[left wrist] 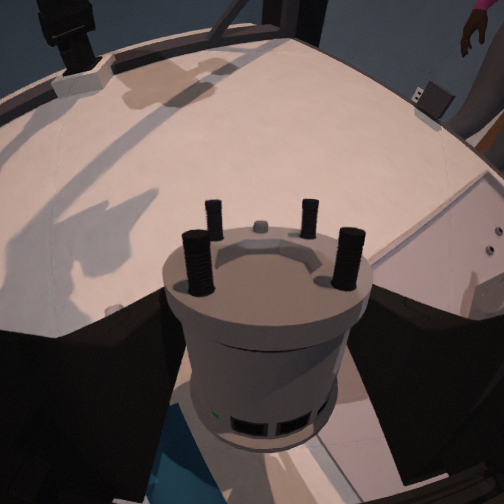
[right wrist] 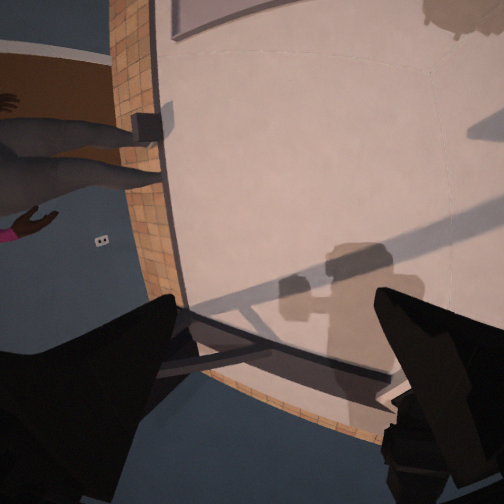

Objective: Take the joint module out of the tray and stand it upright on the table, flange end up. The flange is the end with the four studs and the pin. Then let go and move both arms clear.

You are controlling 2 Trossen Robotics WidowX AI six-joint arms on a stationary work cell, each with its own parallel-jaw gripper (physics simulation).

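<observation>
In the left wrist view the grey joint module [left wrist: 267,330] sits between my left gripper's dark fingers [left wrist: 265,350], which are shut on its body. Its flange end faces the camera, with four black studs [left wrist: 198,262] and a small pin [left wrist: 260,226] on top. The white tray [left wrist: 450,260] lies to the right of the module, with its raised edge and two small holes visible. I cannot tell whether the module's base touches the table. My right gripper [right wrist: 280,360] is open and empty in the right wrist view, over the table's edge and a dark frame bar [right wrist: 280,350].
A blue object [left wrist: 175,460] shows low in the left wrist view under the module. The other arm's base [left wrist: 75,55] stands at the far left table edge. A small dark box [left wrist: 434,100] sits at the far right edge. A person [right wrist: 50,160] stands beyond the table.
</observation>
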